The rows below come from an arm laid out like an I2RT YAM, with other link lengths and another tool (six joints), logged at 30 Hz.
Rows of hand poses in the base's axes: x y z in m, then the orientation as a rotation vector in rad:
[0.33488, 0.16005, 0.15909, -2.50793, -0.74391, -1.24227]
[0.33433, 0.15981, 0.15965, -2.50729, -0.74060, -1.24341]
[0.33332, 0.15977, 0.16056, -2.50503, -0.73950, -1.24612]
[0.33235, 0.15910, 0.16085, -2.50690, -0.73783, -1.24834]
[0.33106, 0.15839, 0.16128, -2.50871, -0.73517, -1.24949]
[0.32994, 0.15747, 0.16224, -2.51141, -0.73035, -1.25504]
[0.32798, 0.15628, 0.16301, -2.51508, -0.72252, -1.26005]
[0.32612, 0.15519, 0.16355, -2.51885, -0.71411, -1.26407]
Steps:
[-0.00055, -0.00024, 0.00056, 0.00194, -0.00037, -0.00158]
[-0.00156, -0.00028, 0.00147, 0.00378, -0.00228, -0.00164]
[-0.00253, -0.00095, 0.00176, 0.00279, -0.00340, -0.00398]
[-0.00382, -0.00166, 0.00219, 0.00252, -0.00365, -0.00650]
[-0.00494, -0.00258, 0.00315, 0.00187, -0.00655, -0.01165]
[-0.00690, -0.00377, 0.00392, 0.00202, -0.00857, -0.01863]
[-0.00876, -0.00486, 0.00446, 0.00252, -0.00981, -0.02570]

